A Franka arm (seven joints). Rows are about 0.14 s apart.
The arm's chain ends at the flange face. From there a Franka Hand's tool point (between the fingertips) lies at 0.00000 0.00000 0.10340 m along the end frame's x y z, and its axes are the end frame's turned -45 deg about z.
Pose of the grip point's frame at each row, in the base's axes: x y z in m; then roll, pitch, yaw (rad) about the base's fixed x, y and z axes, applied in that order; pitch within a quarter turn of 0, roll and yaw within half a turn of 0:
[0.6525 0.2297 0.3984 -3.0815 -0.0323 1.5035]
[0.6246 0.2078 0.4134 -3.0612 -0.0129 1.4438]
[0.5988 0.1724 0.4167 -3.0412 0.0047 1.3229]
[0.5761 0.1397 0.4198 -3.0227 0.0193 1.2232]
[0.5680 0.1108 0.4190 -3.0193 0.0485 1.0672]
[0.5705 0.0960 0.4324 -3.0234 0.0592 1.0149]
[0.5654 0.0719 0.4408 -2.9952 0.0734 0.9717]
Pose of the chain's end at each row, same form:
[0.6585 0.2260 0.5016 -3.0763 0.0196 0.7197]
[0.6327 0.2054 0.5165 -3.0756 0.0477 0.6605]
[0.6090 0.1703 0.5196 -3.0738 0.0743 0.5398]
[0.5883 0.1374 0.5225 -3.0710 0.0977 0.4401]
[0.5814 0.1091 0.5215 -3.0893 0.1207 0.2820]
[0.5841 0.0947 0.5349 -3.0999 0.1254 0.2286]
[0.5821 0.0696 0.5428 -3.0899 0.1553 0.1849]

